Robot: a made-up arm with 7 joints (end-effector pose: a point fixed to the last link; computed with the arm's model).
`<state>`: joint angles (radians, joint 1 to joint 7).
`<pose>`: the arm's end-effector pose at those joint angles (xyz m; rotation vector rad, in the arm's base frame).
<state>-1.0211 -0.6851 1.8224 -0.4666 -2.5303 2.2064 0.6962</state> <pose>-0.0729 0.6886 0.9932 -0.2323 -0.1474 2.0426</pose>
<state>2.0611 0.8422 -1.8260 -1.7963 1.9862 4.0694 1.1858</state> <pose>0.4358 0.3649 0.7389 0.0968 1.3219 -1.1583</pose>
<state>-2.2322 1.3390 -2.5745 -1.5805 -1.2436 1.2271 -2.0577</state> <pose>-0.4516 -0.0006 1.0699 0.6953 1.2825 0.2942</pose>
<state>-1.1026 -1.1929 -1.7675 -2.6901 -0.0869 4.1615 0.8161</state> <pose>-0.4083 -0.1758 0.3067 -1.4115 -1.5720 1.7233</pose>
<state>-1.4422 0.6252 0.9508 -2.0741 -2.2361 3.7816 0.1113</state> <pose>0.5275 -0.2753 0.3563 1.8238 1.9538 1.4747</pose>
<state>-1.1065 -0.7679 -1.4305 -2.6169 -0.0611 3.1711 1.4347</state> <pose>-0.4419 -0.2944 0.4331 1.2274 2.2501 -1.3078</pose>
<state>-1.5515 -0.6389 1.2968 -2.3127 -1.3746 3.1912 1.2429</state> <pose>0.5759 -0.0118 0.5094 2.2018 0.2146 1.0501</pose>
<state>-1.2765 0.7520 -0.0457 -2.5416 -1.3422 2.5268 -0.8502</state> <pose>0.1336 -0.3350 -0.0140 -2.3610 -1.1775 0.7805</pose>
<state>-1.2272 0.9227 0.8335 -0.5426 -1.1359 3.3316 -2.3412</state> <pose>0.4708 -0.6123 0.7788 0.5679 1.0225 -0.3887</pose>
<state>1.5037 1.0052 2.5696 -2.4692 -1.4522 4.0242 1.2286</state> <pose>-0.2446 -0.1774 0.7876 1.0588 -0.7469 1.7631</pose>
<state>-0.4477 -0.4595 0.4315 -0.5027 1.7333 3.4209 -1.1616</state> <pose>-0.0720 0.0964 1.2307 -0.1221 0.1677 -2.6422</pose>
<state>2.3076 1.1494 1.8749 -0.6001 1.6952 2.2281 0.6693</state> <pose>-0.7658 0.3162 0.7968 0.1213 -0.1982 -2.5652</pose>
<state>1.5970 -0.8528 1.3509 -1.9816 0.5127 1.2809 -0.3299</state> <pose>-0.6708 -0.0668 0.6168 0.1628 2.6403 0.2048</pose>
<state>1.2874 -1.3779 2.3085 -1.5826 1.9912 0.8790 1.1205</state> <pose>-0.6117 -0.3817 -0.0082 0.9441 1.2931 0.0105</pose>
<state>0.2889 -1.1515 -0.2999 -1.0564 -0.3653 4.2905 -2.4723</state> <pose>-0.3811 -0.2402 1.0494 -0.2496 -1.1161 0.2444</pose>
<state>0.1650 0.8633 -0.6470 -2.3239 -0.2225 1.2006 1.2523</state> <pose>0.3683 -0.3096 0.0296 0.7108 -1.1203 -1.4000</pose>
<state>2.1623 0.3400 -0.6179 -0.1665 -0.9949 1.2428 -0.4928</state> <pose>-0.1439 0.3746 1.2131 1.8005 1.4614 1.5239</pose>
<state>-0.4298 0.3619 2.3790 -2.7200 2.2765 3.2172 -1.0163</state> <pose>-0.1115 0.3891 0.3844 -2.3851 -0.7641 0.2797</pose>
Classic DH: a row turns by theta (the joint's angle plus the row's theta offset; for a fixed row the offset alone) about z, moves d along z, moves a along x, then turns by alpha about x. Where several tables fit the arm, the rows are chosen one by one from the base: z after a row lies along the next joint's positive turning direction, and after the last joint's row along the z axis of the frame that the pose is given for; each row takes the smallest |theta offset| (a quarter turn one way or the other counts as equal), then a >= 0, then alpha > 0; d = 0 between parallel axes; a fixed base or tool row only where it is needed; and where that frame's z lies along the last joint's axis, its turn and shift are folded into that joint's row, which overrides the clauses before.
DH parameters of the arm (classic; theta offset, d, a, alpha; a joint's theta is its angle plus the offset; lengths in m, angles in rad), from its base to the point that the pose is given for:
joint 1: 0 0.3875 0 -1.5708
joint 2: 0 0 0 1.5708
joint 3: 0 0.3321 0.1283 1.5708
joint 4: 0 0 -0.1081 -1.5708
joint 5: 0 0.503 0 1.5708
joint 6: 0 0 0.0694 1.5708
joint 7: 0 0 0 0

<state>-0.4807 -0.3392 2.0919 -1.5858 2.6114 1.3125 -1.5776</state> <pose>-0.1511 0.7586 0.6904 0.0802 -0.8076 0.1843</pose>
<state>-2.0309 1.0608 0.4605 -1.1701 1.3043 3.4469 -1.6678</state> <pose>-0.1970 -0.7925 0.2640 1.3902 -1.7566 0.6565</pose>
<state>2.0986 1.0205 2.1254 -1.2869 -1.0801 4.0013 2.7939</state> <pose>-0.5354 0.0749 0.9565 0.1322 0.0493 -2.9197</pose>
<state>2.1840 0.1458 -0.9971 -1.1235 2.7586 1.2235 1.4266</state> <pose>0.1546 0.6250 1.0281 -0.7890 -0.8643 2.4401</pose>
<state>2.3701 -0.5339 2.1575 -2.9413 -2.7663 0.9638 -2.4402</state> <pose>-0.1728 -0.2866 0.1244 0.6129 -0.8763 1.3913</pose>
